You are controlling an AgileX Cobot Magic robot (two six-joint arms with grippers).
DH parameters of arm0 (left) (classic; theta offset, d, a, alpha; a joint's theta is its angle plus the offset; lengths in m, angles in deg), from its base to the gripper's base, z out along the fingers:
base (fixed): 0 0 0 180
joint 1: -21.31 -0.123 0 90
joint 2: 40.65 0 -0.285 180
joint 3: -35.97 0 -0.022 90
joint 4: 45.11 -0.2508 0 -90
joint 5: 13.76 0 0.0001 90
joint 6: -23.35 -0.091 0 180
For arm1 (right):
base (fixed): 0 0 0 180
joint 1: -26.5 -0.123 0 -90
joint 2: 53.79 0 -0.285 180
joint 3: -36.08 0 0.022 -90
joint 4: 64.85 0.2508 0 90
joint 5: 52.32 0 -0.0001 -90
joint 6: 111.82 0.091 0 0
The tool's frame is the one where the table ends.
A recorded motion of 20 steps. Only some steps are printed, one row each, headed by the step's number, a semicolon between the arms.
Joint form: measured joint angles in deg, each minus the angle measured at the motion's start. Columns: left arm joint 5, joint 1, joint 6, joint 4, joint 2, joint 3; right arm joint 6, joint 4, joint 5, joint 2, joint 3, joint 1.
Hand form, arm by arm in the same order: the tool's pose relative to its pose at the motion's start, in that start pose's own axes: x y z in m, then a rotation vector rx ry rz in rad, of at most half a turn. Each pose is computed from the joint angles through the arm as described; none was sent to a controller.
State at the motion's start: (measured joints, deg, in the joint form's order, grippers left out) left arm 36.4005 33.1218 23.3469 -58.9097 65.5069 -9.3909; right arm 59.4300 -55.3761 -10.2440 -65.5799 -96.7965 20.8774
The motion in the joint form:
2: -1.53 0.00 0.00 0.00 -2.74 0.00; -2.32 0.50 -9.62 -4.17 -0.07 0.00
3: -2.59 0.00 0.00 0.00 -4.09 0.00; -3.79 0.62 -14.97 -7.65 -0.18 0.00
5: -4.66 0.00 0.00 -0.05 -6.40 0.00; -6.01 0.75 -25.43 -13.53 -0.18 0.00
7: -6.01 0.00 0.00 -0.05 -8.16 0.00; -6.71 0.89 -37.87 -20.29 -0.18 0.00
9: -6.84 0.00 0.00 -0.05 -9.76 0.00; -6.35 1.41 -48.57 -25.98 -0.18 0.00
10: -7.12 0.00 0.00 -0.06 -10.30 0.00; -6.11 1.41 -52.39 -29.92 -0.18 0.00
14: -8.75 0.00 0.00 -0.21 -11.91 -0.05; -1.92 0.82 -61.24 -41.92 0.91 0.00
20: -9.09 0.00 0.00 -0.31 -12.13 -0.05; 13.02 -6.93 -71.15 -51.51 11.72 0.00
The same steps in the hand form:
2: -0.0113 0.0012 -0.0053 -0.0074 -0.0197 0.0087; -0.0165 -0.0036 0.0133 0.0210 -0.0952 -0.0262
3: -0.0162 0.0017 -0.0081 -0.0112 -0.0241 0.0128; -0.0255 -0.0063 0.0247 0.0364 -0.1283 -0.0446
5: -0.0242 0.0025 -0.0131 -0.0173 -0.0271 0.0204; -0.0402 -0.0116 0.0446 0.0714 -0.2040 -0.0736
7: -0.0305 0.0031 -0.0172 -0.0225 -0.0334 0.0255; -0.0547 -0.0180 0.0672 0.1145 -0.2977 -0.0783
9: -0.0368 0.0036 -0.0210 -0.0272 -0.0460 0.0302; -0.0646 -0.0235 0.0859 0.1503 -0.3812 -0.0620
10: -0.0388 0.0037 -0.0224 -0.0287 -0.0503 0.0319; -0.0650 -0.0263 0.1009 0.1620 -0.3777 -0.0571
14: -0.0435 0.0040 -0.0265 -0.0320 -0.0482 0.0381; -0.0493 -0.0335 0.1489 0.1749 -0.3058 0.0050
20: -0.0439 0.0040 -0.0270 -0.0317 -0.0460 0.0400; 0.0231 -0.0312 0.1783 0.1264 -0.1365 0.1366

